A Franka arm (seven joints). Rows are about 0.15 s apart.
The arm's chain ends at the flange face. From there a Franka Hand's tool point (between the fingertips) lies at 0.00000 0.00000 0.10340 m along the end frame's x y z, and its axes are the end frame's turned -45 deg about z.
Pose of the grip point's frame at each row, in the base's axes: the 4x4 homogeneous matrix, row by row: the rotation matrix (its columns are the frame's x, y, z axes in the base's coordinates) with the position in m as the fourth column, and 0 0 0 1 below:
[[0.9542 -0.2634 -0.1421 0.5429], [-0.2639 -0.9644 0.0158 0.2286], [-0.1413 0.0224 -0.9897 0.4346], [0 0 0 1]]
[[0.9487 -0.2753 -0.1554 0.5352], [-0.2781 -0.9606 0.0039 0.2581], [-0.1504 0.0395 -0.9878 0.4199], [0 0 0 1]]
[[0.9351 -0.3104 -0.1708 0.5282], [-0.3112 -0.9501 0.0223 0.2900], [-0.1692 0.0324 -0.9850 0.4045], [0 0 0 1]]
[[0.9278 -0.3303 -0.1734 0.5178], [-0.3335 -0.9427 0.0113 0.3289], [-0.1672 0.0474 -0.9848 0.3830], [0 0 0 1]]
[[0.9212 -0.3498 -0.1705 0.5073], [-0.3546 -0.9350 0.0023 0.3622], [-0.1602 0.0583 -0.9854 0.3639], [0 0 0 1]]
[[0.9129 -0.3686 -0.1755 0.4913], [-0.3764 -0.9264 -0.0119 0.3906], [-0.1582 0.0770 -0.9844 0.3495], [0 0 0 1]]
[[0.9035 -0.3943 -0.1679 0.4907], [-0.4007 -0.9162 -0.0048 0.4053], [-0.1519 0.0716 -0.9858 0.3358], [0 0 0 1]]
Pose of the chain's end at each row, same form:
[[0.4885 -0.8610 -0.1421 0.5576], [-0.8685 -0.4953 0.0158 0.2270], [-0.0841 0.1158 -0.9897 0.5369], [0 0 0 1]]
[[0.4762 -0.8655 -0.1554 0.5513], [-0.8759 -0.4826 0.0039 0.2577], [-0.0784 0.1343 -0.9878 0.5220], [0 0 0 1]]
[[0.4417 -0.8807 -0.1708 0.5459], [-0.8919 -0.4518 0.0223 0.2877], [-0.0967 0.1426 -0.9850 0.5063], [0 0 0 1]]
[[0.4225 -0.8896 -0.1734 0.5357], [-0.9024 -0.4308 0.0113 0.3277], [-0.0847 0.1517 -0.9848 0.4848], [0 0 0 1]]
[[0.4040 -0.8987 -0.1705 0.5249], [-0.9119 -0.4104 0.0023 0.3620], [-0.0721 0.1545 -0.9854 0.4658], [0 0 0 1]]
[[0.3849 -0.9062 -0.1755 0.5094], [-0.9212 -0.3889 -0.0119 0.3918], [-0.0574 0.1663 -0.9844 0.4513], [0 0 0 1]]
[[0.3601 -0.9177 -0.1679 0.5081], [-0.9312 -0.3645 -0.0048 0.4058], [-0.0568 0.1580 -0.9858 0.4377], [0 0 0 1]]

